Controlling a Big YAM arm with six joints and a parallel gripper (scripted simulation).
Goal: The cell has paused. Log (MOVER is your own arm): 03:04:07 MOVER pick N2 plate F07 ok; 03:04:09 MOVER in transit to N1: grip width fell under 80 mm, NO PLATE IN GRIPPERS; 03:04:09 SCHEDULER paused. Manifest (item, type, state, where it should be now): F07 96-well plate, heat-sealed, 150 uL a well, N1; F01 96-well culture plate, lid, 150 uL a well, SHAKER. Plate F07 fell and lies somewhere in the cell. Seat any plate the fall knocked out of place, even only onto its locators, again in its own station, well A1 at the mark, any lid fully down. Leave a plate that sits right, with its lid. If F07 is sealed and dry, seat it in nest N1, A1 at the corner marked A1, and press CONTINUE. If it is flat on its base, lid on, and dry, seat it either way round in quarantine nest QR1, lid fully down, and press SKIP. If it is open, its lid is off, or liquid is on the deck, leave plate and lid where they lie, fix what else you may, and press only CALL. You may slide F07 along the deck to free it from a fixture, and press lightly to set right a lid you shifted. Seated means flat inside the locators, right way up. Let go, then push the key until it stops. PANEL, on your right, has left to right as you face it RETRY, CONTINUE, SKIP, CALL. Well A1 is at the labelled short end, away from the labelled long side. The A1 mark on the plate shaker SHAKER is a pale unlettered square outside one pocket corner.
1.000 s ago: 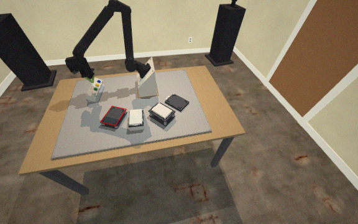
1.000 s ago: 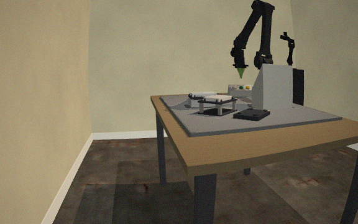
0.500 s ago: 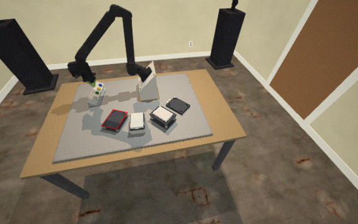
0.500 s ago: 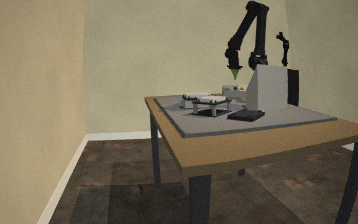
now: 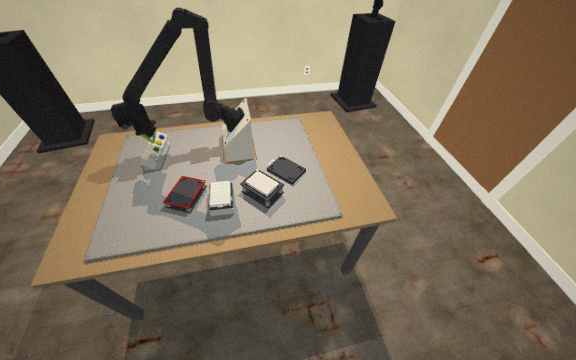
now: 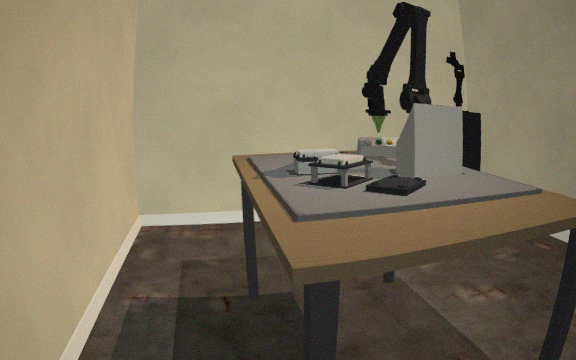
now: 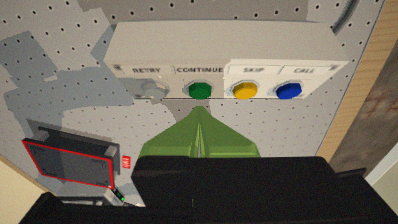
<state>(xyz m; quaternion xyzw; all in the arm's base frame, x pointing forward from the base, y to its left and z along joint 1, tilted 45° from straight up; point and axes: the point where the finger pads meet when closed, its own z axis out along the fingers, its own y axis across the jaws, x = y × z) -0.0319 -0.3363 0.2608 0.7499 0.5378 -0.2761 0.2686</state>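
Right now my hand is 5 cm above the green continue key. The rest, counted from my hand: blue call key: 10 cm behind, 3 cm to the left, 5 cm below; yellow skip key: 5 cm behind, 1 cm to the left, 5 cm below; white retry key: 5 cm ahead, 1 cm to the right, 5 cm below.
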